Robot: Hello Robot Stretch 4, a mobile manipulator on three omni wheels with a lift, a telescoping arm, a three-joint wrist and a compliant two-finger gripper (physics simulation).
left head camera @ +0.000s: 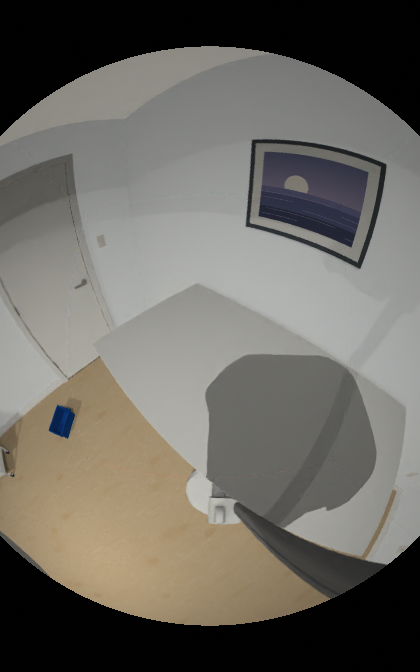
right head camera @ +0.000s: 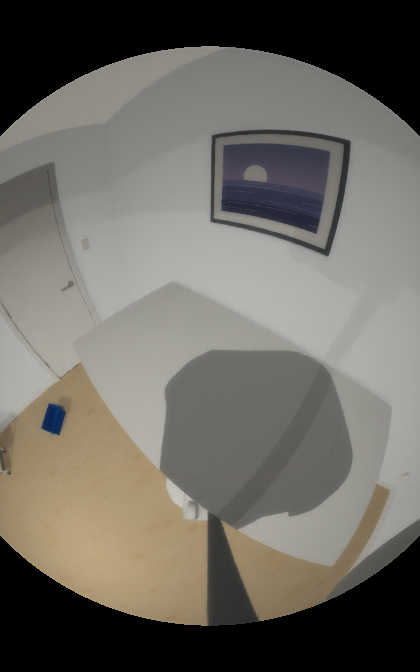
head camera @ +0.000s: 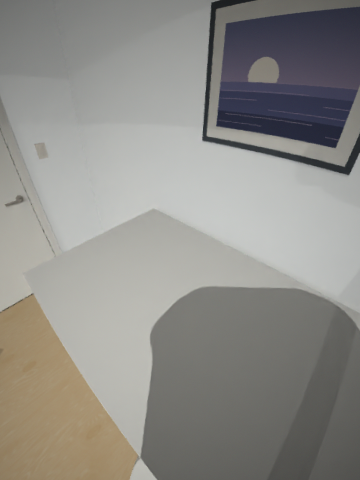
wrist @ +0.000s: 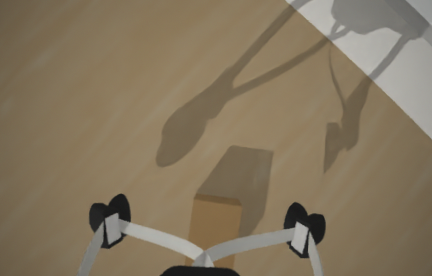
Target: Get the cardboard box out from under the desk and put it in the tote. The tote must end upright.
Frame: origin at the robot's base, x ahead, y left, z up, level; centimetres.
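Seen in the pictures: gripper, fingertip midpoint: [wrist: 207, 216].
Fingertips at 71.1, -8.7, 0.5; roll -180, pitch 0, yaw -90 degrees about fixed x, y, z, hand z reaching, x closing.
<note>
A point is followed by its place in that frame, as x, y, z.
The cardboard box [wrist: 216, 220] {70.8, -9.5, 0.8} stands on the floor in the wrist view, low and near the middle, its lower end hidden behind the gripper. My gripper [wrist: 207, 216] {71.1, -8.7, 0.5} is open, with one fingertip to each side of the box and apart from it; the height between them is hard to tell. The desk [head camera: 110, 280] {59.0, 28.4, 92.2} [left head camera: 160, 345] [right head camera: 135, 340] hides the box and the gripper from the head views. The blue tote [left head camera: 62, 421] [right head camera: 53, 419] stands upright on the floor at the left, well away from the desk.
A white wall [wrist: 400, 65] {85.3, -25.0, 2.0} meets the floor at the upper right of the wrist view. A door [left head camera: 45, 270] [right head camera: 30, 280] is behind the tote. Part of a wheeled item [left head camera: 4, 462] shows at the left edge. A framed picture [head camera: 280, 110] {80.9, -28.7, 150.1} hangs above the desk.
</note>
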